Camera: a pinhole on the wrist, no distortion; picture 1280 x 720 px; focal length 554.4 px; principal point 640.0 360.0 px. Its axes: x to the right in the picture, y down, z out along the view. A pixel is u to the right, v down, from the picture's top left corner.
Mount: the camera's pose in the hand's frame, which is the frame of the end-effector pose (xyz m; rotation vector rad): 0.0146 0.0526 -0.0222 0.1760 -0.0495 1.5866
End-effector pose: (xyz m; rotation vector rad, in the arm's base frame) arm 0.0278 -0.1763 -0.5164 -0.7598 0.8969 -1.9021
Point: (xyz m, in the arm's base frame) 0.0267 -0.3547 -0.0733
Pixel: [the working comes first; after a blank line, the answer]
In the camera's frame: -0.3062 -0.1773 0.3801

193.4 101.3
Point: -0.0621 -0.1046 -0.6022
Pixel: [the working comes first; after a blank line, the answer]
In the camera's frame: -0.0637 0.0446 -0.1119

behind the camera
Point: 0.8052 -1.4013 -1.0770
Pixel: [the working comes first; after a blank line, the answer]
In the camera's frame: 1.2674 -0.6309 0.5446

outside the picture
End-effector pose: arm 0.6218 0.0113 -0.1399 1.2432 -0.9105 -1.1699
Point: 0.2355 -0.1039 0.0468
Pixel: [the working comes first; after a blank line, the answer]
In the camera's frame: 0.1412 0.0304 0.4296

822.2 399.2
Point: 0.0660 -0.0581 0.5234
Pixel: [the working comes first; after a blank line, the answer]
In the camera's frame: 0.6112 0.1569 0.5749

1229.4 511.3
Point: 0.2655 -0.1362 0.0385
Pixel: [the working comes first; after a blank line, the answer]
In the camera's frame: 0.1356 -0.0096 0.4100

823.4 347.0
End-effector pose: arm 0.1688 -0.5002 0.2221 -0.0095 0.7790 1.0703
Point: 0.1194 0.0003 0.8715
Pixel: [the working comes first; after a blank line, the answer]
In the camera's frame: 0.5579 0.0490 0.5811

1172.3 406.8
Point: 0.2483 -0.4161 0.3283
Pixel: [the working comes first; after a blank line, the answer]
In the camera's frame: -0.0097 0.0053 0.1798

610.2 376.5
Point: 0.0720 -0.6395 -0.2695
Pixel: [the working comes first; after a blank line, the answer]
In the camera's frame: -0.2838 -0.1647 -0.3984

behind the camera
